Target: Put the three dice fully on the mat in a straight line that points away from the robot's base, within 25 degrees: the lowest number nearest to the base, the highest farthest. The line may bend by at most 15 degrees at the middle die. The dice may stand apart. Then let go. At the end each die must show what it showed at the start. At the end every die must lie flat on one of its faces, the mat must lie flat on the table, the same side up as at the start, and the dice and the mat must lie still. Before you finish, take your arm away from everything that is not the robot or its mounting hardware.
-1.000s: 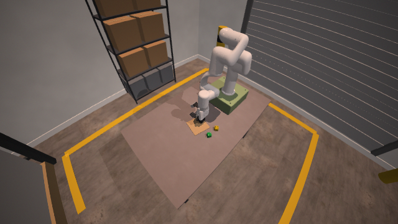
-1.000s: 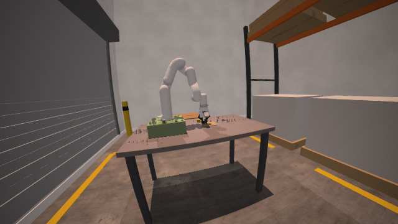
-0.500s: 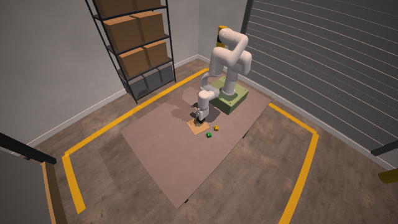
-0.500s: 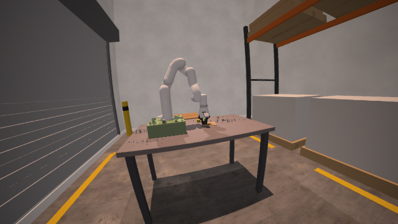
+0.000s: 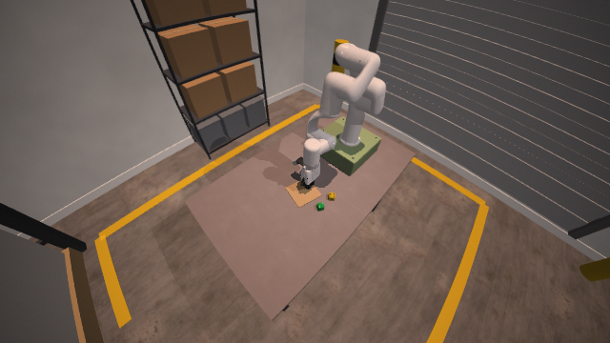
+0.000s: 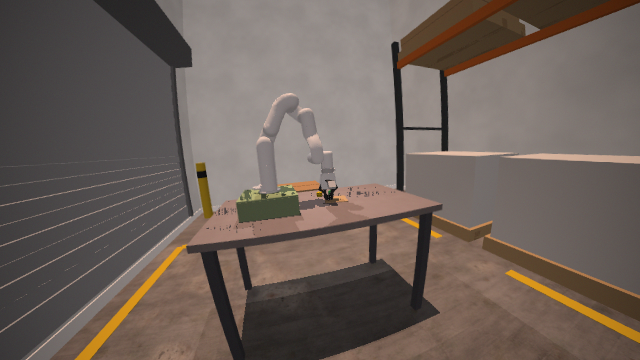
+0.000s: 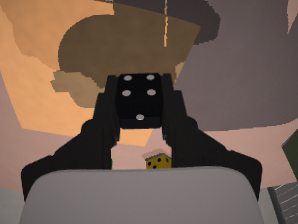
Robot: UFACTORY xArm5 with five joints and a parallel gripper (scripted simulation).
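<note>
Right now the black die is 10 mm below my hand. The rest, counted from my hand: green die 120 mm to the left, 70 mm ahead, 10 mm below; orange mat 50 mm ahead, 20 mm below; yellow die 130 mm to the left, 10 mm below, 10 mm behind.
</note>
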